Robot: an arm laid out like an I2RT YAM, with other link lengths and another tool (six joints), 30 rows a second.
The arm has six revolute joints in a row. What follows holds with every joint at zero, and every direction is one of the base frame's. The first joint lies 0.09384 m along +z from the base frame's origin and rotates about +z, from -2.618 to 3.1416 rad. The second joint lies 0.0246 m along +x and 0.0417 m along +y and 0.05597 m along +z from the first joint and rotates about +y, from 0 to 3.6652 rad. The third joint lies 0.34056 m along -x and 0.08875 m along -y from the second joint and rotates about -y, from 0 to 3.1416 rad. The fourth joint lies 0.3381 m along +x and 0.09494 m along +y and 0.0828 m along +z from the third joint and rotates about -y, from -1.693 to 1.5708 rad. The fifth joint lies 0.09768 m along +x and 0.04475 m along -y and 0.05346 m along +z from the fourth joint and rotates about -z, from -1.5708 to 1.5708 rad. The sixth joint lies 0.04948 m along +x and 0.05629 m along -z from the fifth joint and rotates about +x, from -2.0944 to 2.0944 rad. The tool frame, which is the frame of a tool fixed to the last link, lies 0.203 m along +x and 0.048 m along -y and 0.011 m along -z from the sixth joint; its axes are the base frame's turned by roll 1.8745, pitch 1.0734 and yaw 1.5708 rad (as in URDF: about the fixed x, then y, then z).
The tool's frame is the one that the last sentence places.
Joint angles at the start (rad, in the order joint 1, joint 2, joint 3, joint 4, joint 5, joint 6):
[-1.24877 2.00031 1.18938 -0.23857 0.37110 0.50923]
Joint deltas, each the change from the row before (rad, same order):
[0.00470 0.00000 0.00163 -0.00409 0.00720 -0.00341]
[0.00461 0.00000 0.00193 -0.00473 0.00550 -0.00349]
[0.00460 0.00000 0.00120 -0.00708 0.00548 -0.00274]
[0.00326 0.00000 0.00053 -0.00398 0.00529 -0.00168]
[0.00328 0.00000 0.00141 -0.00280 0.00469 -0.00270]
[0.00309 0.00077 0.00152 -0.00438 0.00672 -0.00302]
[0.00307 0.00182 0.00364 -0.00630 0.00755 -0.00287]
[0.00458 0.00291 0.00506 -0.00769 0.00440 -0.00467]
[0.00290 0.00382 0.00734 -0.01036 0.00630 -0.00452]
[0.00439 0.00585 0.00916 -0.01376 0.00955 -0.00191]
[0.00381 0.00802 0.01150 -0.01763 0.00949 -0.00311]
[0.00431 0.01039 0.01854 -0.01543 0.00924 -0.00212]
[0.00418 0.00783 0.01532 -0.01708 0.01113 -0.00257]
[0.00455 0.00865 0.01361 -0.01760 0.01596 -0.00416]
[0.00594 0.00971 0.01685 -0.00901 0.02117 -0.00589]
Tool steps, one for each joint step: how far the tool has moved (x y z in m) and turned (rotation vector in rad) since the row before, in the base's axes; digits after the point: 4 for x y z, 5 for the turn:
[0.0009 0.0005 0.0011 0.00102 0.00860 0.00388]
[0.0013 0.0006 0.0009 0.00182 0.00736 0.00470]
[0.0009 0.0016 0.0003 0.00456 0.00795 0.00412]
[0.0004 0.0010 0.0004 0.00208 0.00643 0.00204]
[0.0008 0.0002 0.0009 0.00052 0.00582 0.00318]
[0.0000 0.0007 0.0005 0.00209 0.00843 0.00228]
[-0.0001 0.0004 0.0007 0.00260 0.00933 0.00176]
[0.0015 0.0004 0.0002 0.00495 0.00809 0.00625]
[0.0002 0.0001 0.0006 0.00554 0.01005 0.00359]
[0.0002 0.0007 0.0002 0.00728 0.01263 0.00152]
[-0.0003 0.0010 -0.0004 0.01101 0.01459 0.00205]
[0.0014 -0.0023 0.0013 0.00438 0.01147 0.00195]
[0.0003 -0.0008 0.0016 0.00600 0.01417 0.00143]
[-0.0009 0.0001 0.0012 0.00765 0.02024 0.00115]
[0.0003 -0.0035 0.0035 -0.00364 0.02160 0.00184]

